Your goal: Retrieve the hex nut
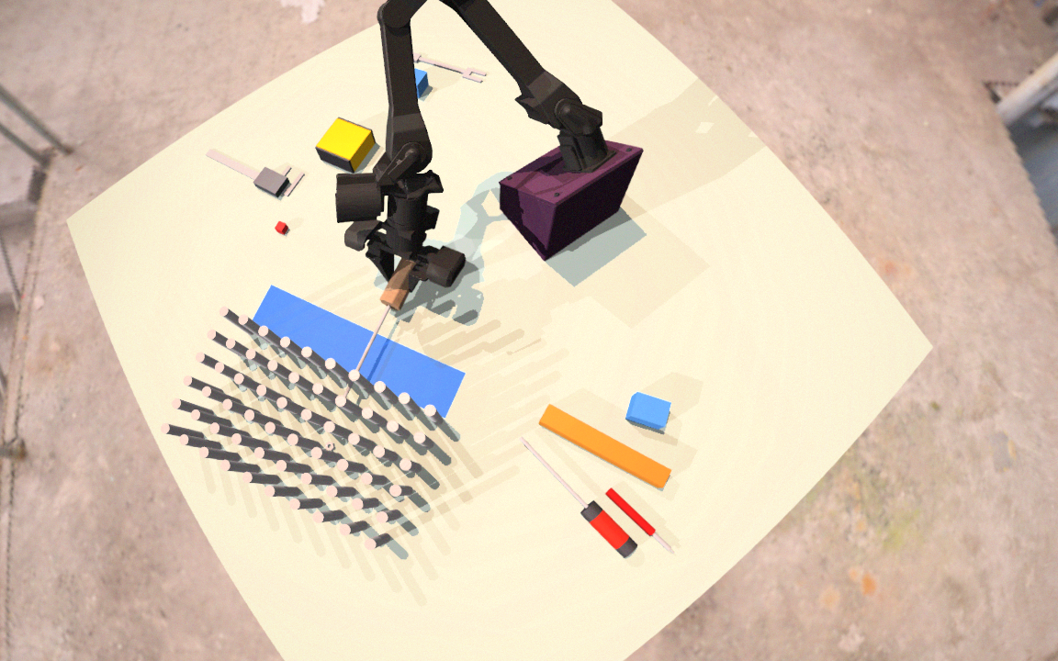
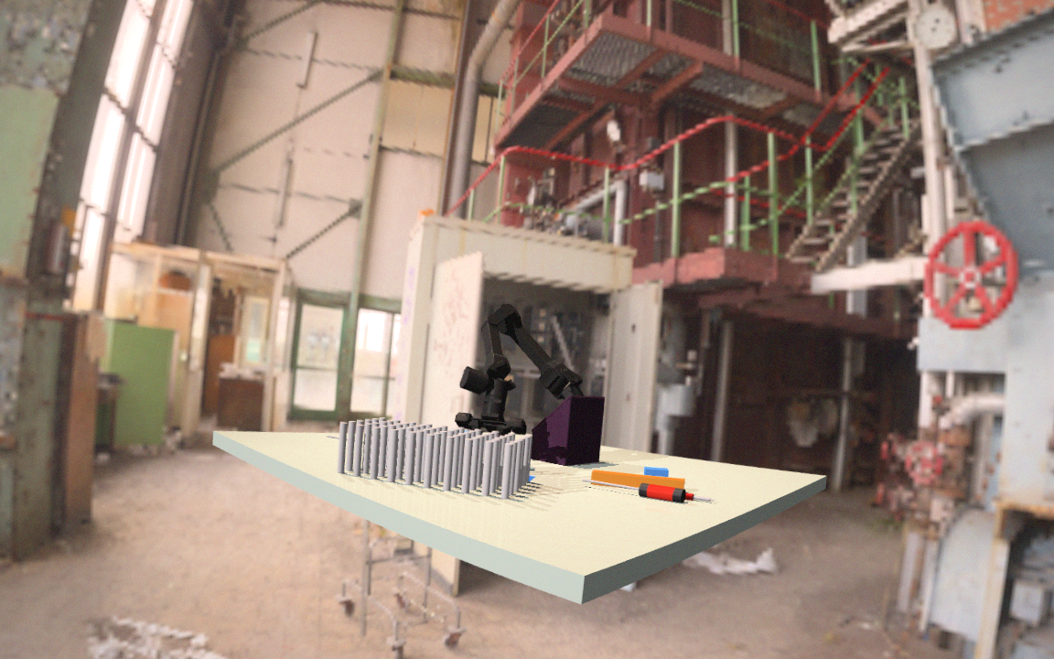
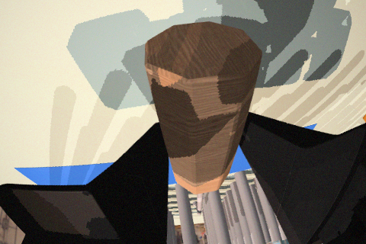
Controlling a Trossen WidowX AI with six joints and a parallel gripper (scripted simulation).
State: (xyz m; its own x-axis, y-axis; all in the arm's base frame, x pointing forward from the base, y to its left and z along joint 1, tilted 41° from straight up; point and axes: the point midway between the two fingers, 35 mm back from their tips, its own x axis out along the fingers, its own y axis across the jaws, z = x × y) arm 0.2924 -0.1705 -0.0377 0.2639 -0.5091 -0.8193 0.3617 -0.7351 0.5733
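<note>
Now: gripper tip 130 mm short of the blue taped strip, 30 mm above it and 10 mm to the right of it. Round my gripper tip: yellow block: 300 mm to the right, 110 mm behind, 10 mm below; then red cube: 260 mm to the right, 80 mm ahead, 20 mm below; then thin-shafted tool: 90 mm ahead, 40 mm to the left.
</note>
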